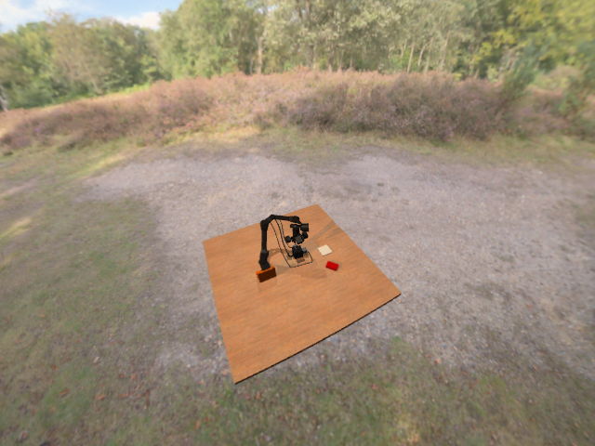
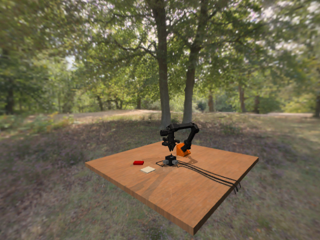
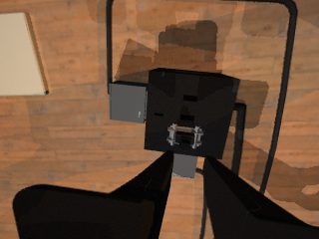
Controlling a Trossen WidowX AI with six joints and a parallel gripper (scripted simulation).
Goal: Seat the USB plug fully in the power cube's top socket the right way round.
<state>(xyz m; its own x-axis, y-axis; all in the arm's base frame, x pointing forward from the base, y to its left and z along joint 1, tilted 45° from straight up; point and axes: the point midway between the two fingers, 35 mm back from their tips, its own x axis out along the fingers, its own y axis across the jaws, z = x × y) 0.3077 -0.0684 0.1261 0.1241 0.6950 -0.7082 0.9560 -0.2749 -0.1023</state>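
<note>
The USB plug lies 40 mm below my gripper tip. Also, from my gripper tip: beige tile (230 mm ahead, 100 mm to the right, 130 mm below); red block (170 mm ahead, 280 mm to the right, 120 mm below).
</note>
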